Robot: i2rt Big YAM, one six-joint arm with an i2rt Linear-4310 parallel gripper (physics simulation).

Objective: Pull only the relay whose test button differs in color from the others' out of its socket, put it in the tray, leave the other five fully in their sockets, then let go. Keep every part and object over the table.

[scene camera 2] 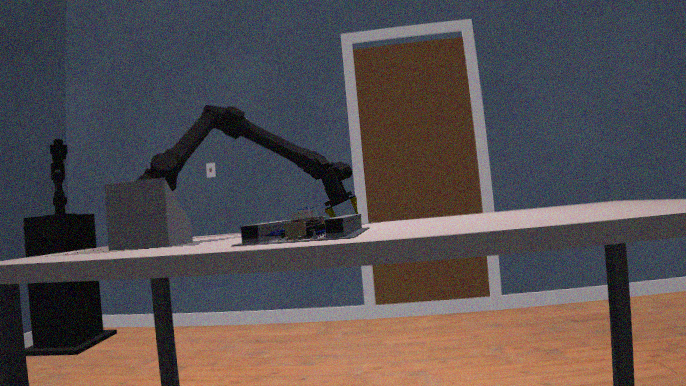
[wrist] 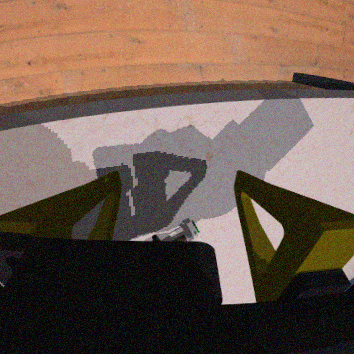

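Note:
My gripper (scene camera 2: 343,214) (wrist: 177,178) is open and empty, its yellow fingers pointing down, low over the table behind the dark assembly. A loose relay (wrist: 187,229) with a clear body and a green spot at its end lies on the table, seen between the fingers and partly hidden by the black gripper body in the wrist view. The low assembly (scene camera 2: 343,226) stands on the table in the scene view, with a beige block and blue bits in its middle. The socketed relays and their button colours are too small to tell there. I cannot make out the tray.
A large grey block (scene camera 2: 136,216) stands on the table (scene camera 2: 450,225) by the arm's base. The table's edge (wrist: 165,102) crosses the wrist view beyond the fingers, with wooden floor past it. A second dark arm (scene camera 2: 59,175) stands on a black pedestal at the left.

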